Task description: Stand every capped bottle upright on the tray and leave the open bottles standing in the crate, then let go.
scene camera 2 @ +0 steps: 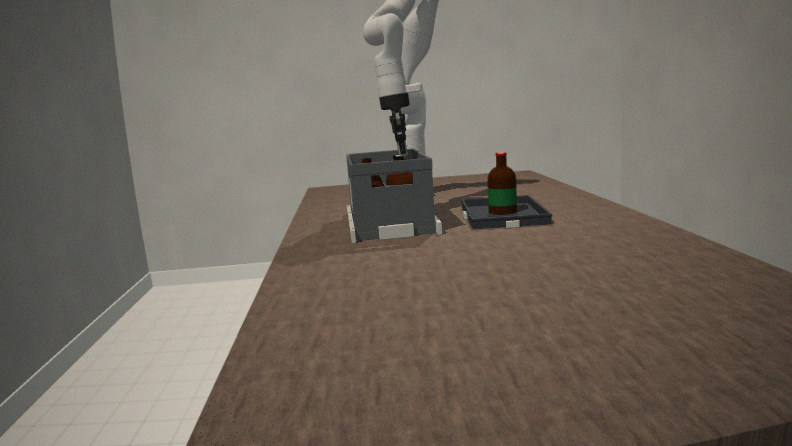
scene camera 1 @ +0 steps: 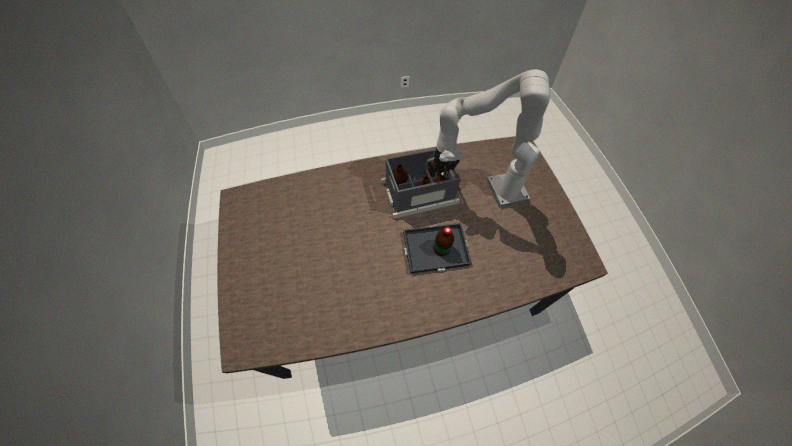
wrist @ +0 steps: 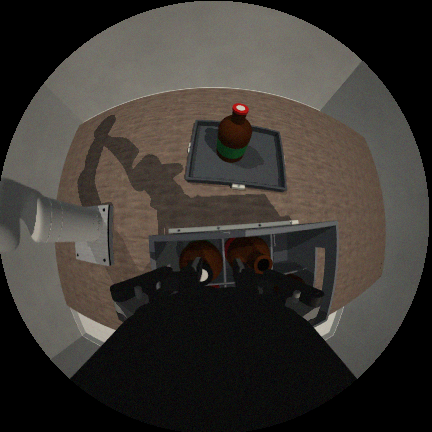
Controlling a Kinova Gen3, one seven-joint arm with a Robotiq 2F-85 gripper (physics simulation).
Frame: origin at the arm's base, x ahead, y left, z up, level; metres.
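Seen in the pictures: gripper, fingertip midpoint: (scene camera 2: 403, 155) (scene camera 1: 439, 176) (wrist: 217, 265); arm's base at its link origin: (scene camera 1: 507, 192) (wrist: 92, 224).
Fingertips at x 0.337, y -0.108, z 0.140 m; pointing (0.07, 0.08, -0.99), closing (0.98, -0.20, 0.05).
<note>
Offsets run from my fingertips to a thing's middle. "*": to the spot under its first point. Level surfaces: height alone.
A brown bottle with a red cap and green band {* dx +0.107, dy +0.260, dz -0.054 m} (scene camera 1: 443, 242) (scene camera 2: 501, 182) (wrist: 234, 135) stands upright on the tray {dx +0.108, dy +0.229, dz -0.153 m} (scene camera 1: 421, 263) (scene camera 2: 534, 217) (wrist: 265, 170). The grey crate {dx +0.051, dy -0.059, dz -0.078 m} (scene camera 1: 451, 191) (scene camera 2: 387, 207) (wrist: 333, 250) holds several brown bottles. In the wrist view, a bottle with a white-topped dark cap {dx -0.027, dy -0.008, dz -0.078 m} (wrist: 191, 253) is in the front left cell, an open-mouthed bottle {dx +0.057, dy -0.013, dz -0.081 m} (wrist: 245, 250) is beside it, and another bottle (wrist: 290, 281) is partly hidden at the back right. My gripper (scene camera 1: 442, 172) (scene camera 2: 401, 154) (wrist: 217, 265) is partly open, fingertips low at the crate's top. It hides the back left cell.
White locating strips (scene camera 1: 426, 208) (scene camera 2: 396, 231) (wrist: 232, 226) stand around the crate's foot. The crate's walls and inner dividers are close to the fingers. The arm's base plate (scene camera 1: 501, 198) (wrist: 93, 255) is bolted to the table {dz -0.166 m} (scene camera 1: 310, 265) (scene camera 2: 498, 332) beside the crate.
</note>
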